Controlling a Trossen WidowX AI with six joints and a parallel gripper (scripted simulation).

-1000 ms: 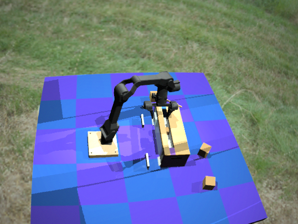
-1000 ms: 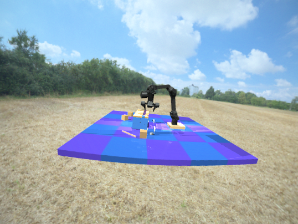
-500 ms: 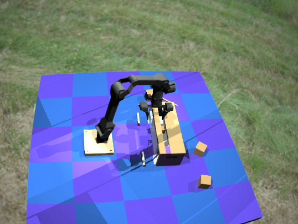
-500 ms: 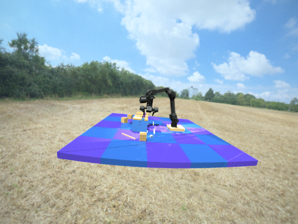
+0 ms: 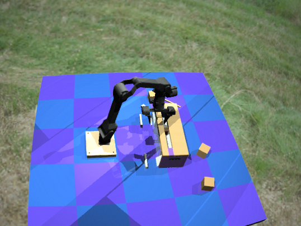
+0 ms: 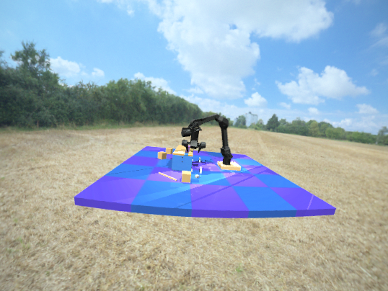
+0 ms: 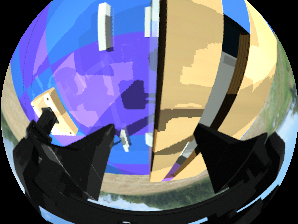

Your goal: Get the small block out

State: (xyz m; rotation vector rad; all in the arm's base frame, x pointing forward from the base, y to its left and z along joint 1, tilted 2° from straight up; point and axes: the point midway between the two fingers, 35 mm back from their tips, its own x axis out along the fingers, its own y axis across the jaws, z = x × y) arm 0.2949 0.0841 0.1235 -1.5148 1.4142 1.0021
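Now: the clear-fronted wooden box 3 cm ahead of my gripper tip, 4 cm to the right of it and 5 cm below it. The rest, counted from my gripper tip: thin stick: 14 cm ahead, 29 cm to the left, 11 cm below; block: 5 cm ahead, 3 cm to the right, 3 cm below.
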